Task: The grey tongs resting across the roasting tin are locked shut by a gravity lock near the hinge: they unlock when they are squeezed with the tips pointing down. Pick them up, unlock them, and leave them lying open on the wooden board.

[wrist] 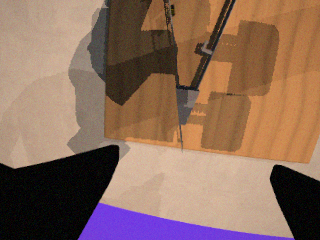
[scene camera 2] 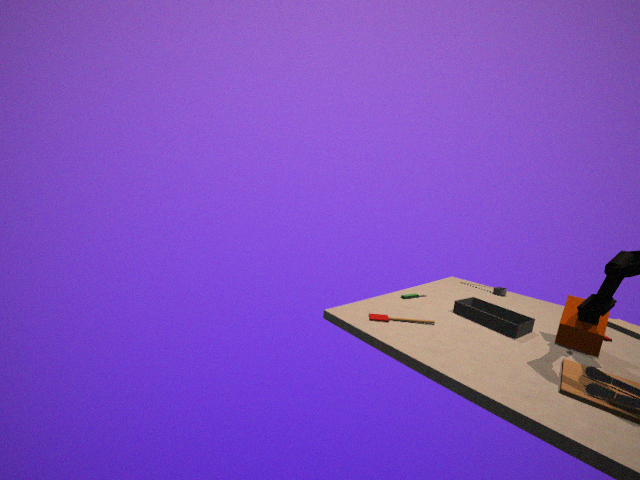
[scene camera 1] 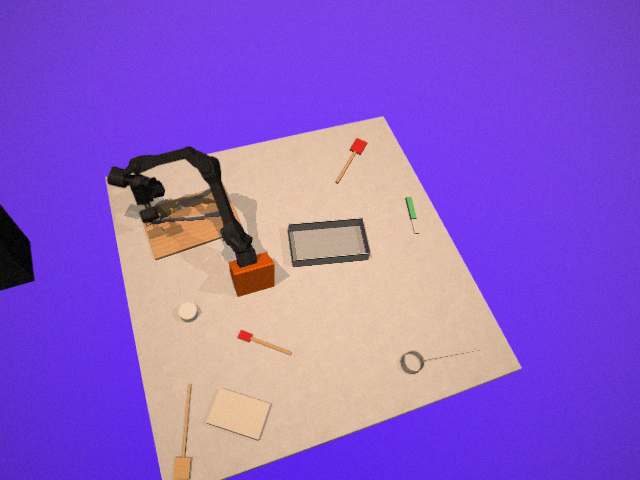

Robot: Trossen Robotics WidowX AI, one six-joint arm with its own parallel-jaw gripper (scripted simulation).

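A tan card is in sight, and so is a wooden board. My own gripper is visible too, and the wrist view also shows it. The gripper is open, and it holds nothing.
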